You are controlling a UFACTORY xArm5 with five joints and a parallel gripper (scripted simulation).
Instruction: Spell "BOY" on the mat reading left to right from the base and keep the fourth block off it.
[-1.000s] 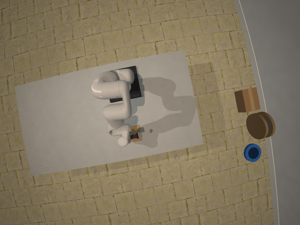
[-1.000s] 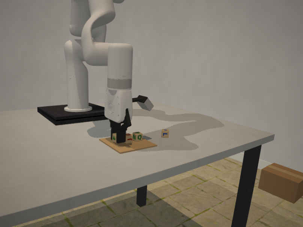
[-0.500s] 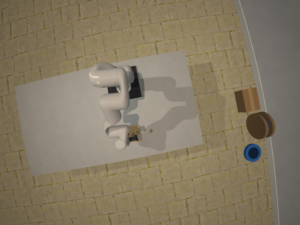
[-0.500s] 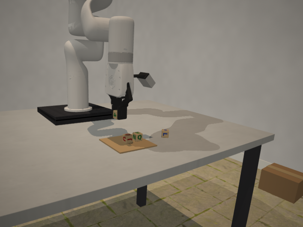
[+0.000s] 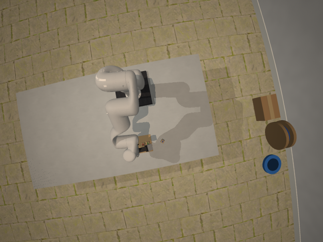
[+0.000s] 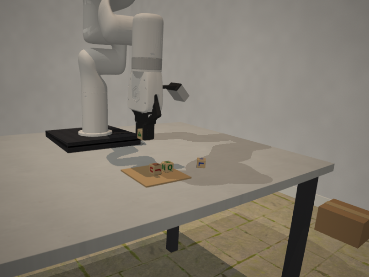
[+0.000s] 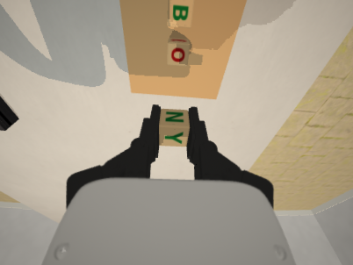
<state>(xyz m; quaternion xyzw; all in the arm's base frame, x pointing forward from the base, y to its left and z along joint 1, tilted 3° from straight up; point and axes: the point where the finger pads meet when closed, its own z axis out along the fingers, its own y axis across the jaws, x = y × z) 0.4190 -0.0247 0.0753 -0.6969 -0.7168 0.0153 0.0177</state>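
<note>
Now: hand 120 mm above the tan mat and 40 mm to the right of it.
</note>
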